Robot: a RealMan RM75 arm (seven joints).
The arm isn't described. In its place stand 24 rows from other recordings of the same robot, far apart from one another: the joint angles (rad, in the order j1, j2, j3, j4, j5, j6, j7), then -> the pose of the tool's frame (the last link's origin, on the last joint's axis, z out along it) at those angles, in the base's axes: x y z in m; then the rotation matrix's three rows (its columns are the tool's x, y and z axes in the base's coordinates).
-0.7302, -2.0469, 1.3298, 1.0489, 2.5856, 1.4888, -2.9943 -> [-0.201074 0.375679 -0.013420], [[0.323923 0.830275 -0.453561], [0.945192 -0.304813 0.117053], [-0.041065 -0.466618 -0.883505]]
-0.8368, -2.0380, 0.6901, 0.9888, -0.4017, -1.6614, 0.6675 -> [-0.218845 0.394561 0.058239], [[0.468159 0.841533 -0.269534], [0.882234 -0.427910 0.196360], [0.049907 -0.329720 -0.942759]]
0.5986, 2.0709, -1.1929, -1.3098, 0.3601, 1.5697, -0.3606 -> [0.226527 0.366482 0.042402], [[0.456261 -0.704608 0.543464], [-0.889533 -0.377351 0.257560], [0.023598 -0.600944 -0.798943]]
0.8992, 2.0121, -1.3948, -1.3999, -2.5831, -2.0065, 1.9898 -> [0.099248 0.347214 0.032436], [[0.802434 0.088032 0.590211], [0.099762 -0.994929 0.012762], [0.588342 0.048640 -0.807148]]
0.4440, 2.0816, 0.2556, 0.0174, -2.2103, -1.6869, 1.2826 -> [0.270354 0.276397 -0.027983], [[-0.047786 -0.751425 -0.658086], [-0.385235 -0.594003 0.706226], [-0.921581 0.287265 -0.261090]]
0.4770, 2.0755, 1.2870, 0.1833, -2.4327, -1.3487, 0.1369 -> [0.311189 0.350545 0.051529], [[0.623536 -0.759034 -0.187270], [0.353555 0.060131 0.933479], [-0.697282 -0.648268 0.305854]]
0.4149, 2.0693, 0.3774, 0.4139, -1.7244, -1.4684, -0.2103 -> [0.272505 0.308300 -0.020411], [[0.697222 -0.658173 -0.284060], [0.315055 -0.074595 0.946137], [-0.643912 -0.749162 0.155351]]
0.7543, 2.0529, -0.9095, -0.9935, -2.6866, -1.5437, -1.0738 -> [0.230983 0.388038 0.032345], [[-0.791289 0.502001 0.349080], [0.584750 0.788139 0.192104], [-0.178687 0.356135 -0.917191]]
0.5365, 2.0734, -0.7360, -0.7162, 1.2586, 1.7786, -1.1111 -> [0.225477 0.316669 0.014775], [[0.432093 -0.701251 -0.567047], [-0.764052 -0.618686 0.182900], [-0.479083 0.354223 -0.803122]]
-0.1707, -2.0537, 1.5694, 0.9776, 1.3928, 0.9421, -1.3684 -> [-0.256502 0.304019 -0.048131], [[0.836404 0.472838 0.277223], [0.277721 -0.801637 0.529386], [0.472546 -0.365790 -0.801809]]
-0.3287, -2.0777, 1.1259, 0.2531, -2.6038, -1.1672, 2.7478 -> [-0.347670 0.318100 0.017774], [[0.732141 0.653917 0.190691], [-0.048830 -0.228846 0.972237], [0.679401 -0.721126 -0.135617]]
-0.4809, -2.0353, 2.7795, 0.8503, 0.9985, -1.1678, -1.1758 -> [-0.270641 0.319766 -0.069676], [[0.879896 -0.373067 -0.294287], [0.266710 -0.124806 0.955662], [-0.393254 -0.919372 -0.010316]]
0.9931, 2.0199, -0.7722, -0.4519, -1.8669, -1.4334, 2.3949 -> [0.106029 0.421954 -0.013441], [[0.287141 -0.804713 -0.519603], [-0.879418 -0.436487 0.190009], [-0.379703 0.402388 -0.833012]]
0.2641, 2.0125, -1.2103, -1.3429, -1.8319, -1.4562, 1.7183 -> [0.212408 0.313697 0.044592], [[0.937074 -0.268060 -0.223689], [-0.182069 -0.921883 0.342028], [-0.297899 -0.279778 -0.912677]]
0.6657, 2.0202, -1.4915, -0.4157, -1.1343, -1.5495, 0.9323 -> [0.167777 0.324525 -0.051748], [[0.721211 0.005756 -0.692691], [0.054351 -0.997353 0.048301], [-0.690580 -0.072484 -0.719615]]
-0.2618, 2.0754, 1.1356, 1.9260, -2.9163, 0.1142, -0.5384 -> [0.136092 0.277912 0.041723], [[0.952340 -0.245563 -0.180964], [0.102530 -0.301044 0.948082], [-0.287292 -0.921451 -0.261519]]
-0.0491, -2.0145, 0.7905, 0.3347, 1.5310, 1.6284, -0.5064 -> [-0.371481 0.170422 0.002949], [[0.818156 0.418522 0.394285], [0.031082 -0.716906 0.696477], [0.574156 -0.557571 -0.599549]]
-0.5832, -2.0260, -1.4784, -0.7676, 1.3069, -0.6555, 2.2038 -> [-0.187576 0.402562 -0.063412], [[0.971234 -0.070829 0.227348], [-0.193144 -0.792752 0.578134], [0.139282 -0.605415 -0.783628]]
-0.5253, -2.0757, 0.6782, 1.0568, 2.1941, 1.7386, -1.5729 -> [-0.243803 0.332943 0.056820], [[0.911349 0.353841 0.210334], [0.288125 -0.913269 0.287966], [0.293985 -0.201835 -0.934257]]
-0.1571, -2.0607, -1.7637, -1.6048, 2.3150, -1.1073, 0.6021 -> [-0.227047 0.329795 0.048230], [[0.702903 0.692000 -0.164511], [0.620126 -0.482919 0.618249], [0.348383 -0.536587 -0.768573]]
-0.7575, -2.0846, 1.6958, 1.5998, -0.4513, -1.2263, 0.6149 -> [-0.028173 0.374373 -0.021092], [[0.985003 -0.073231 -0.156223], [0.029745 -0.819822 0.571846], [-0.169952 -0.567917 -0.805349]]
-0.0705, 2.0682, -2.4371, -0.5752, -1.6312, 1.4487, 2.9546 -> [0.397774 0.165952 0.022961], [[0.653229 -0.653356 0.382647], [0.110631 0.582307 0.805407], [-0.749035 -0.483782 0.452661]]
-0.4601, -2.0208, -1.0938, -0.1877, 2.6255, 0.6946, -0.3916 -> [-0.375629 0.346867 -0.022271], [[0.614962 0.769046 -0.174326], [0.353622 -0.071358 0.932662], [0.704821 -0.635198 -0.315834]]
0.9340, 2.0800, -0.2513, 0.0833, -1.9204, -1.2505, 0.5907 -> [0.148254 0.381231 -0.091739], [[0.720229 -0.272064 -0.638162], [0.054747 -0.894733 0.443234], [-0.691573 -0.354167 -0.629518]]
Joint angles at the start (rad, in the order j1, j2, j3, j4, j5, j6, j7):
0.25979, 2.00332, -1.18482, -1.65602, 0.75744, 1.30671, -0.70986
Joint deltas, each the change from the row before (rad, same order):
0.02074, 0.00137, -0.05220, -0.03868, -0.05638, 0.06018, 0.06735
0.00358, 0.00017, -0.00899, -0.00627, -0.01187, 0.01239, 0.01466
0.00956, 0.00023, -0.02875, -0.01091, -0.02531, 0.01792, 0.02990
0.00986, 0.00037, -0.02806, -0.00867, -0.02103, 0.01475, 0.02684
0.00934, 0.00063, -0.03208, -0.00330, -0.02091, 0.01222, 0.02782
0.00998, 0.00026, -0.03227, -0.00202, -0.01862, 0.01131, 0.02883
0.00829, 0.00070, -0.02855, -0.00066, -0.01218, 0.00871, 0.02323
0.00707, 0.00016, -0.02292, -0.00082, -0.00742, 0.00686, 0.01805
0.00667, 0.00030, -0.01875, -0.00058, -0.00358, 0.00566, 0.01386
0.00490, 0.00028, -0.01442, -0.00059, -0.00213, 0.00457, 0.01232
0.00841, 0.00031, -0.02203, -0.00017, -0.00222, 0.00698, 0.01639
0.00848, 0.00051, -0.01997, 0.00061, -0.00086, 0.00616, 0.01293
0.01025, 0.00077, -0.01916, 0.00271, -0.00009, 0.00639, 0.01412
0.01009, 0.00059, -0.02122, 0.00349, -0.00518, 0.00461, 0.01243
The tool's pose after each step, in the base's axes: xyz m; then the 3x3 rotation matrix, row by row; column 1 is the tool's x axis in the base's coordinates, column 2 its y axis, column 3 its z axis. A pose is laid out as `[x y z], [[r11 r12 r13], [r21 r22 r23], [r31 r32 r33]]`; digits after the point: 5 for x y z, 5 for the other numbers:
[0.21530 0.33949 0.09688], [[0.78535 -0.54728 0.28931], [-0.59712 -0.54645 0.58723], [-0.16329 -0.63394 -0.75595]]
[0.21374 0.33869 0.09526], [[0.78183 -0.54725 0.29876], [-0.60450 -0.54795 0.57821], [-0.15272 -0.63267 -0.75922]]
[0.20904 0.33792 0.09001], [[0.77937 -0.54096 0.31614], [-0.61349 -0.55632 0.56048], [-0.12732 -0.63077 -0.76546]]
[0.20421 0.33736 0.08474], [[0.77813 -0.53451 0.32987], [-0.61932 -0.56540 0.54476], [-0.10467 -0.62819 -0.77099]]
[0.20029 0.33656 0.07811], [[0.77468 -0.52984 0.34517], [-0.62721 -0.57434 0.52606], [-0.08048 -0.62403 -0.77725]]
[0.19627 0.33575 0.07147], [[0.77076 -0.52619 0.35924], [-0.63449 -0.58267 0.50785], [-0.05790 -0.61937 -0.78296]]
[0.19259 0.33476 0.06521], [[0.76821 -0.52349 0.36852], [-0.63900 -0.59175 0.49145], [-0.03919 -0.61302 -0.78910]]
[0.18929 0.33388 0.06025], [[0.76714 -0.52090 0.37437], [-0.64100 -0.60007 0.47857], [-0.02464 -0.60711 -0.79424]]
[0.18605 0.33312 0.05600], [[0.76745 -0.51858 0.37696], [-0.64098 -0.60858 0.46774], [-0.01315 -0.60058 -0.79945]]
[0.18358 0.33238 0.05270], [[0.76672 -0.51834 0.37877], [-0.64196 -0.61410 0.45909], [-0.00536 -0.59514 -0.80360]]
[0.17965 0.33126 0.04760], [[0.76708 -0.51611 0.38108], [-0.64151 -0.62451 0.44549], [0.00806 -0.58619 -0.81013]]
[0.17588 0.33022 0.04280], [[0.76860 -0.51284 0.38242], [-0.63938 -0.63558 0.43271], [0.02115 -0.57709 -0.81640]]
[0.17203 0.32936 0.03788], [[0.76914 -0.51109 0.38369], [-0.63820 -0.64583 0.41905], [0.03362 -0.56718 -0.82291]]
[0.16881 0.32862 0.03298], [[0.77050 -0.50482 0.38920], [-0.63549 -0.65606 0.40711], [0.04982 -0.56101 -0.82631]]

